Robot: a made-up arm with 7 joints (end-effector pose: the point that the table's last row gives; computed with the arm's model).
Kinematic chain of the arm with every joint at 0, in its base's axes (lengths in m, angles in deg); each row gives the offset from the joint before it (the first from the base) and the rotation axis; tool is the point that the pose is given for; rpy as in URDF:
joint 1: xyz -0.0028 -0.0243 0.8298 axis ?
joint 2: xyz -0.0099 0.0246 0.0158 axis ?
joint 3: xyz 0 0.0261 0.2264 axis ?
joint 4: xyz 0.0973 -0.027 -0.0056 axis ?
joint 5: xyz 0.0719 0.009 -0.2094 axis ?
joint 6: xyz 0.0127 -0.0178 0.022 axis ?
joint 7: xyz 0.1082 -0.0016 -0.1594 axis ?
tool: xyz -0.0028 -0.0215 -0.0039 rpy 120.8 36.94 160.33
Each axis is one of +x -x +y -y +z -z.
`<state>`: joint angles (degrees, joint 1 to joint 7).
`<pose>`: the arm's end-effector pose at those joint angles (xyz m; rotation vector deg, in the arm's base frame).
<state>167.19 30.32 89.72 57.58 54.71 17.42 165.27</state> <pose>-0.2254 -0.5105 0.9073 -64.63 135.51 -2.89</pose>
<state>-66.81 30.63 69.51 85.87 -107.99 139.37 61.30</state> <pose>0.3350 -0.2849 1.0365 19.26 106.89 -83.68</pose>
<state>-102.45 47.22 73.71 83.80 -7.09 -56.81 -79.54</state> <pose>0.2299 -0.5061 1.1083 -49.51 60.28 -43.93</pose>
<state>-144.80 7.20 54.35 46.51 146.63 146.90 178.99</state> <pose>0.0753 -0.4070 1.1268 -86.43 -6.50 -51.79</pose>
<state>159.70 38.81 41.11 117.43 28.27 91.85 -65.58</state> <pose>-0.4946 -0.2047 0.8930 41.26 49.53 -16.13</pose>
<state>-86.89 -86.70 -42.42 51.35 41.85 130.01 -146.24</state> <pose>-0.0037 0.0274 1.0607 -118.00 73.24 14.48</pose>
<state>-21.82 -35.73 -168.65 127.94 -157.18 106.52 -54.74</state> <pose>-0.4149 0.2231 1.2234 -103.88 0.71 -47.42</pose>
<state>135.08 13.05 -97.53 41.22 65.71 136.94 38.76</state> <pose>0.0098 0.1416 0.9246 -54.64 -116.52 -35.14</pose>
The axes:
joint 1: +z
joint 2: +y
joint 3: +z
joint 4: -y
joint 5: -z
joint 6: +y
joint 7: -z

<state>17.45 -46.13 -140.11 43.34 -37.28 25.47 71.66</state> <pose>-0.1920 -0.2987 0.6123 124.67 8.95 -20.40</pose>
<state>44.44 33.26 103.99 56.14 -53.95 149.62 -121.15</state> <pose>-0.0663 0.2805 0.8933 38.97 16.52 45.19</pose>
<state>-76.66 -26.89 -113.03 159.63 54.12 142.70 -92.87</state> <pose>-0.2064 0.0574 1.1552 12.85 106.12 -21.99</pose>
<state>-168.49 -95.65 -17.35 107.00 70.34 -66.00 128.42</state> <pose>0.3685 0.2683 0.9528 -98.73 -2.17 79.91</pose>
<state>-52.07 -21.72 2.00 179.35 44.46 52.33 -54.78</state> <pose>-0.0680 0.1241 1.4398 -93.48 18.59 -34.53</pose>
